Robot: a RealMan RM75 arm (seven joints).
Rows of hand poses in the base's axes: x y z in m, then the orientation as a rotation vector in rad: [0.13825, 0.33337, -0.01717, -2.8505, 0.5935, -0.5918]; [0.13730, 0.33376, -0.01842, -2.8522, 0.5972, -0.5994]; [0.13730, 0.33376, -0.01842, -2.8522, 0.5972, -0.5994]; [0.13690, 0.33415, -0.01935, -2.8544, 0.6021, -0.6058]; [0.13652, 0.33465, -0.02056, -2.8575, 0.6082, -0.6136]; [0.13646, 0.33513, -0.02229, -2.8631, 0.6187, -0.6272]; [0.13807, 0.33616, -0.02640, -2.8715, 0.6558, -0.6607]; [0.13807, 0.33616, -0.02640, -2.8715, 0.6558, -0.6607]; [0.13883, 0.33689, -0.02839, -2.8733, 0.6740, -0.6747]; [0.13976, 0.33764, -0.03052, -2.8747, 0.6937, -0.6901]
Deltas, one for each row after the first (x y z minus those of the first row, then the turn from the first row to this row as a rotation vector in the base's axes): [-0.00095, 0.00039, -0.00125, -0.0041, -0.0037, -0.0033]; [-0.00095, 0.00039, -0.00125, -0.0041, -0.0037, -0.0033]; [-0.00135, 0.00078, -0.00218, -0.0084, -0.0064, -0.0073]; [-0.00173, 0.00128, -0.00339, -0.0141, -0.0095, -0.0123]; [-0.00179, 0.00176, -0.00512, -0.0242, -0.0148, -0.0210]; [-0.00018, 0.00279, -0.00923, -0.0451, -0.0284, -0.0494]; [-0.00018, 0.00279, -0.00923, -0.0451, -0.0284, -0.0494]; [0.00058, 0.00352, -0.01122, -0.0526, -0.0342, -0.0630]; [0.00151, 0.00427, -0.01335, -0.0605, -0.0407, -0.0777]
